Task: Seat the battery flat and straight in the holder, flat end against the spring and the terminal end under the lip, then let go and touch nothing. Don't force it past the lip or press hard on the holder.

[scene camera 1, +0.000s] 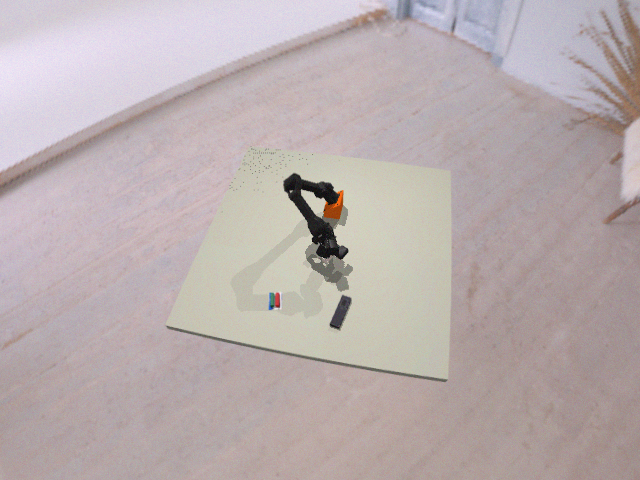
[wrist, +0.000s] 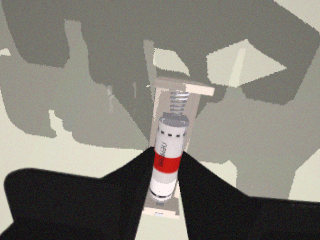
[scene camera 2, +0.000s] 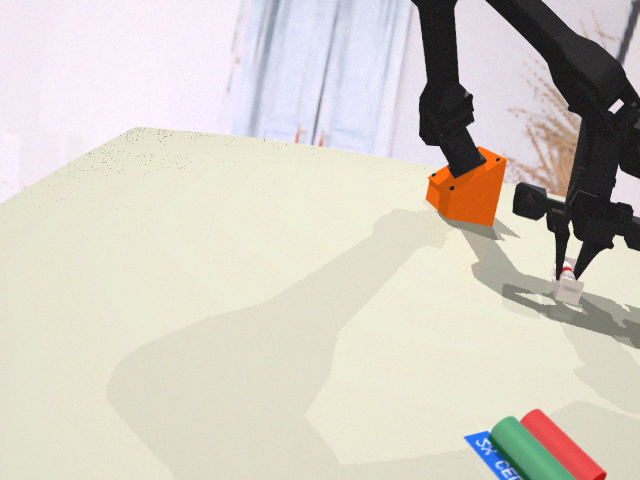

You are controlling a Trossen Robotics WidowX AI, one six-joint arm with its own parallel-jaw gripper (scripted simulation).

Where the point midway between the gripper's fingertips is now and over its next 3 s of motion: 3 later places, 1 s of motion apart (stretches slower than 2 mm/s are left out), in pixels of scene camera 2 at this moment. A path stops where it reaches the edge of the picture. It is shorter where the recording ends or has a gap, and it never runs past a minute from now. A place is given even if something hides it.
My gripper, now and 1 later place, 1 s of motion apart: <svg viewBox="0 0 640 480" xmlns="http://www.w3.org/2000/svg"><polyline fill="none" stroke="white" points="564,281 582,221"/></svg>
